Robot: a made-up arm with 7 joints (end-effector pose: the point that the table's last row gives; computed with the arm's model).
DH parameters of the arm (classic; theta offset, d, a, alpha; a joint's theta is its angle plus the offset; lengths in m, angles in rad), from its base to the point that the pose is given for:
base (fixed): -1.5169 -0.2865 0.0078 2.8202
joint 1: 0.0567 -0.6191 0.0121 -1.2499
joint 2: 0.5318 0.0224 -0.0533 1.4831
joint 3: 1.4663 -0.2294 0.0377 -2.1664
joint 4: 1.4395 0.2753 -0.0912 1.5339
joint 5: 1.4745 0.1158 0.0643 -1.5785
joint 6: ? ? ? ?
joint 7: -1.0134 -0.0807 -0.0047 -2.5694
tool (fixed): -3.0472 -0.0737 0 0
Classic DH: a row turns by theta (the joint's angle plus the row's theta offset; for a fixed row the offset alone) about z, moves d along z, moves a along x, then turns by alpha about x.
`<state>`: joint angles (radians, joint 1 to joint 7).
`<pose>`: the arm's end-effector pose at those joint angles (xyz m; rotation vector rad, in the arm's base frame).
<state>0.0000 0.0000 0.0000 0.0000 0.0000 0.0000 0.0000</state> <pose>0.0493 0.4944 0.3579 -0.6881 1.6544 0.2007</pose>
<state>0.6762 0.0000 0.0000 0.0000 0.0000 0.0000 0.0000</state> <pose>0.3740 0.4845 0.2502 -0.2829 1.8161 -0.4428</pose>
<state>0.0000 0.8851 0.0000 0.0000 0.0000 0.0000 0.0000</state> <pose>0.0493 0.3536 -0.0528 -1.3363 1.7138 -0.5714</pose>
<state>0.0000 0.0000 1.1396 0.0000 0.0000 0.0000 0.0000</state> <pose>0.4504 0.4208 0.3617 0.0523 1.2521 -0.7184</pose>
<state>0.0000 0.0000 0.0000 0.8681 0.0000 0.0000 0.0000</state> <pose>-0.0187 0.4856 0.4766 -0.7078 2.4667 0.5635</pose>
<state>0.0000 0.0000 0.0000 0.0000 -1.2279 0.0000 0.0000</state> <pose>0.0493 0.4902 0.4410 0.2532 1.2079 1.0912</pose>
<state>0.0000 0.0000 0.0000 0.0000 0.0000 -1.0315 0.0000</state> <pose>0.0484 0.5151 0.3610 -1.4686 1.0300 0.8380</pose>
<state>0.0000 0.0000 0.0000 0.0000 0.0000 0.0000 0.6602</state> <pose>0.0493 0.5096 0.3791 -1.1763 1.7224 -0.3660</pose>
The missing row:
joint 6: 0 0.0643 0.0267 1.5785
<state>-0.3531 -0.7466 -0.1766 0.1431 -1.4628 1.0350 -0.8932</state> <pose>-0.0755 0.0921 0.7883 -2.0259 -1.3261 -1.4226</pose>
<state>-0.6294 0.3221 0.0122 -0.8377 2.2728 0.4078 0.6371</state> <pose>-0.0280 0.3090 0.2725 -0.4254 0.2575 -2.6519</pose>
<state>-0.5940 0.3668 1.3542 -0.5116 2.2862 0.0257 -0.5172</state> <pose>0.2236 0.3350 0.3365 -0.1354 1.1481 -2.3249</pose>
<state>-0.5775 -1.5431 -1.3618 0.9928 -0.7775 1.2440 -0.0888</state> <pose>0.2148 -0.5537 0.3802 1.6891 -1.7142 -1.6134</pose>
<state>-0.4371 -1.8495 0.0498 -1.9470 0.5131 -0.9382 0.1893</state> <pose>0.4663 -0.2697 0.6932 0.3465 1.1054 -0.3255</pose>
